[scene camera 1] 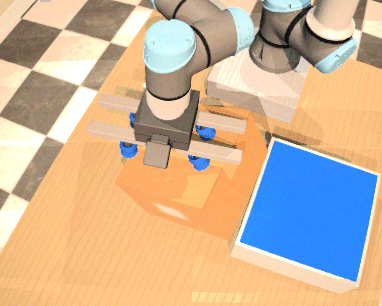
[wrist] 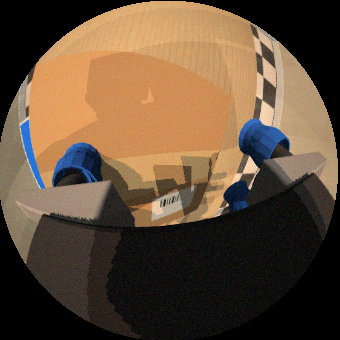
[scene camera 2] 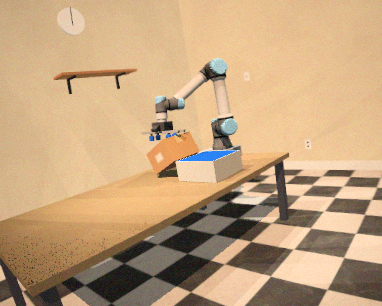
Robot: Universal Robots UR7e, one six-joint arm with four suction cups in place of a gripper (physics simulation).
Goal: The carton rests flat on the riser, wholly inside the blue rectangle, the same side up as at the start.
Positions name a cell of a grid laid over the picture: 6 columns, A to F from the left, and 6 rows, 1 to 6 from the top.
Labels:
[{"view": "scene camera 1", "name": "carton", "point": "D4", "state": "held by the suction head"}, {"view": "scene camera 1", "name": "riser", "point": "E5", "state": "on the table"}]

